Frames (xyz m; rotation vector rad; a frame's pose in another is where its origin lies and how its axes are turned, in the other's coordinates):
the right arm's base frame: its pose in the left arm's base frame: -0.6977 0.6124 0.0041 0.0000 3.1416 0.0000
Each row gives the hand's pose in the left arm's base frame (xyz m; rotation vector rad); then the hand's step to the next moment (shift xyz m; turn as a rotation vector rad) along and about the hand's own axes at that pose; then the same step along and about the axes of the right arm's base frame.
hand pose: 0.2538 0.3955 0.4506 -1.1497 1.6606 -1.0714
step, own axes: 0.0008 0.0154 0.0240 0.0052 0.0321 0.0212
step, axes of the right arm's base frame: -0.0185 -0.0018 0.0217 -0.0106 -0.0019 0.0373
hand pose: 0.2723 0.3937 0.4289 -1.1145 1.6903 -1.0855
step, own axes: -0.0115 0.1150 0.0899 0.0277 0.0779 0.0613
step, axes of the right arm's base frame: -0.0592 0.0187 0.1326 -0.0308 -0.0210 0.0959
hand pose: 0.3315 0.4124 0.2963 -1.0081 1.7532 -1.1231
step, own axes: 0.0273 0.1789 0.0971 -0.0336 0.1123 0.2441
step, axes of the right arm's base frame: -0.0438 -0.0023 0.2006 -0.2129 -0.0094 0.1671
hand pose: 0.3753 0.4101 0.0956 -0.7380 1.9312 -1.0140
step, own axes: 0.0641 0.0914 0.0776 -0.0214 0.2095 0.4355
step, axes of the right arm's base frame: -0.0238 -0.0329 0.1298 -0.3596 -0.0421 0.3209
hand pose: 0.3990 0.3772 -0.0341 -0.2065 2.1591 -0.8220
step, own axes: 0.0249 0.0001 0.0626 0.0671 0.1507 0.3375
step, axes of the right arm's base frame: -0.0294 -0.0405 0.0451 -0.2214 -0.0750 0.2941
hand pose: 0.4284 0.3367 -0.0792 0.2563 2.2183 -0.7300
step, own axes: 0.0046 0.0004 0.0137 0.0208 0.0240 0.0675
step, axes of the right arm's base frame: -0.0054 -0.0078 0.0109 -0.0368 -0.0203 0.0616
